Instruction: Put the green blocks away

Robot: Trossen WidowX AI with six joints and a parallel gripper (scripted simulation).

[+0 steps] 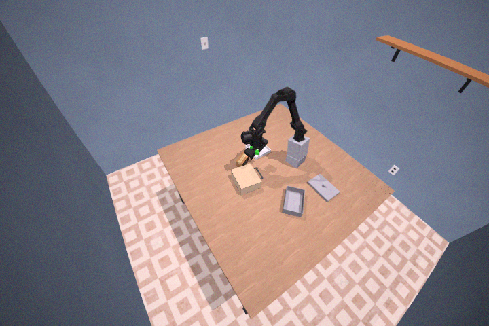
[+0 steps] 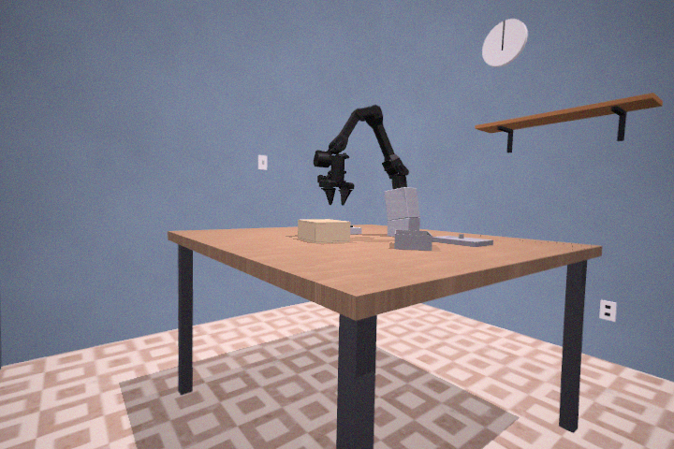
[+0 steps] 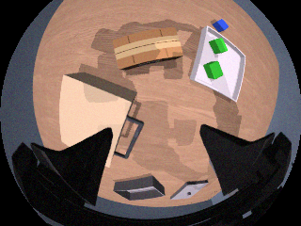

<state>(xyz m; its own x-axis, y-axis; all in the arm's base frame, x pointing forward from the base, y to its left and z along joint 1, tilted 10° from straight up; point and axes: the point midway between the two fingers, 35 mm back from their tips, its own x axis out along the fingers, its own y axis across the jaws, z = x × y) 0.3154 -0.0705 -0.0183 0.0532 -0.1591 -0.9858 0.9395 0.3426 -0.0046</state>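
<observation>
My gripper is now 380 mm to the right of the grey lidded box, 330 mm past it and 160 mm above it. The rest, counted from my hand: red block: 160 mm below, 110 mm to the right, 30 mm ahead; then small wooden container: 140 mm below, 90 mm to the right, 40 mm ahead; then drawer: 140 mm below, 100 mm ahead, 80 mm to the left.
</observation>
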